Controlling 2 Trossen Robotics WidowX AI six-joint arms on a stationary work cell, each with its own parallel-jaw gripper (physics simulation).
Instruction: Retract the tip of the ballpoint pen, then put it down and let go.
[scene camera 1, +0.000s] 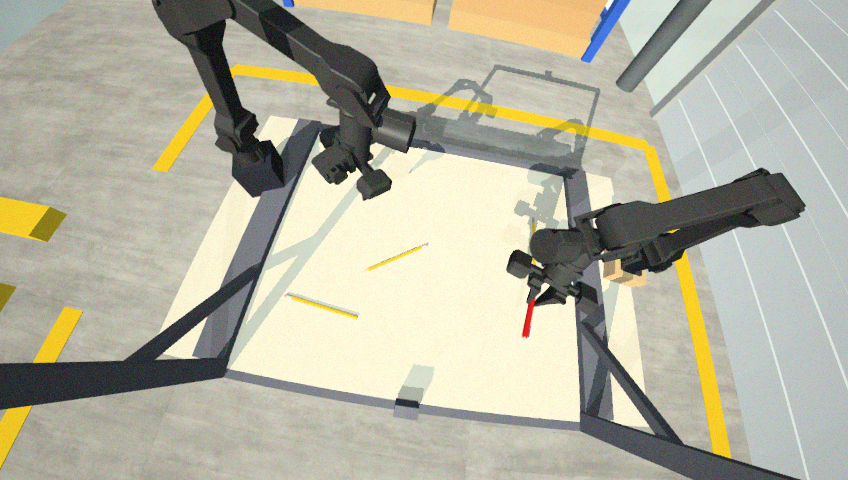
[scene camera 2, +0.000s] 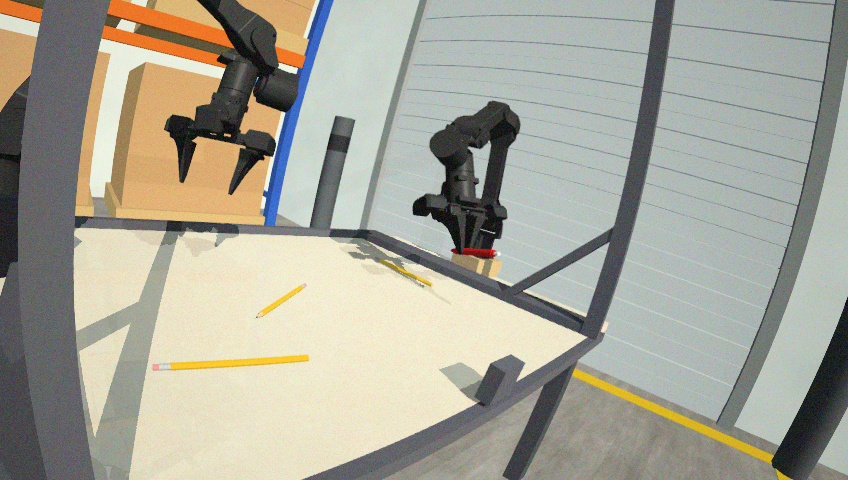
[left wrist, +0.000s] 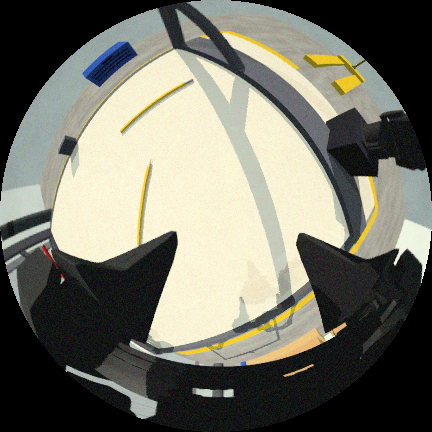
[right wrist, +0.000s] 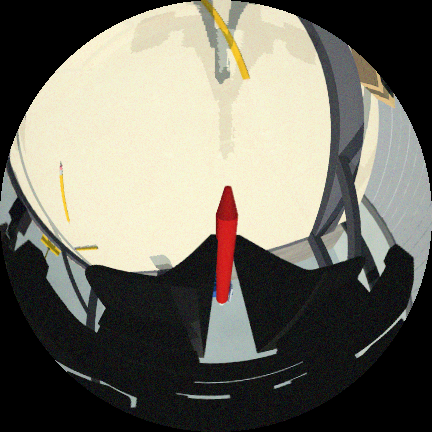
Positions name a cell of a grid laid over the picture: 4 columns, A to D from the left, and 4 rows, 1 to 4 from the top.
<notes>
My left gripper (scene camera 2: A2) is open, holding nothing. I also see my right gripper (scene camera 2: C3), a red ballpoint pen (right wrist: C2), a grey block (scene camera 2: C4) and a dark frame (scene camera 2: C3).
My left gripper is seen too in scene camera 1 (scene camera 1: B2) and in the left wrist view (left wrist: C3). My right gripper shows as well in scene camera 1 (scene camera 1: C3) and in the right wrist view (right wrist: C3). The dark frame is seen too in scene camera 1 (scene camera 1: B3), in the left wrist view (left wrist: C1) and in the right wrist view (right wrist: D1).
</notes>
